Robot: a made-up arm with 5 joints.
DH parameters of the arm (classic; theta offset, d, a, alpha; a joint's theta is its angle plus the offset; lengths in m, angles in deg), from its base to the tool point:
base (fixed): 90 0.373 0.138 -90
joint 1: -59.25 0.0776 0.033 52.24
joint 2: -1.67 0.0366 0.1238 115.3
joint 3: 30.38 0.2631 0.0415 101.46
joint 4: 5.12 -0.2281 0.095 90
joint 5: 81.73 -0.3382 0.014 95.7
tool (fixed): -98.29 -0.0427 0 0
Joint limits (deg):
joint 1: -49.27..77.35
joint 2: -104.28..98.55
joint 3: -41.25..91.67
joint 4: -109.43..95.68
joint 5: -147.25..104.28
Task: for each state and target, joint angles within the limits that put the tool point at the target. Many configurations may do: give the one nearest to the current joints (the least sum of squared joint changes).
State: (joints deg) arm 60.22 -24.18 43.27 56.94 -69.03
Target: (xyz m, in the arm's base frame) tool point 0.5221 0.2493 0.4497
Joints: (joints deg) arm 69.17 7.77 57.97 31.44 -78.65
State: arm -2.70 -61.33 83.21 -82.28 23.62
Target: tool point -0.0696 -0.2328 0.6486
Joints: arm 41.15 -39.49 53.52 -99.98 19.72
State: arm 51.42 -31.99 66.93 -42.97 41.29
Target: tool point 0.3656 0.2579 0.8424
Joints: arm 64.16 -2.50 30.71 -40.83 44.59
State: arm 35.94 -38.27 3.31 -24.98 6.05
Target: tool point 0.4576 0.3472 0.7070
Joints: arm 71.76 -0.18 19.40 -16.16 -1.03
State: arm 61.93 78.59 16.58 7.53 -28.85
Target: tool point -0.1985 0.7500 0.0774
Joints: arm 68.86 97.92 8.91 -7.03 -30.77
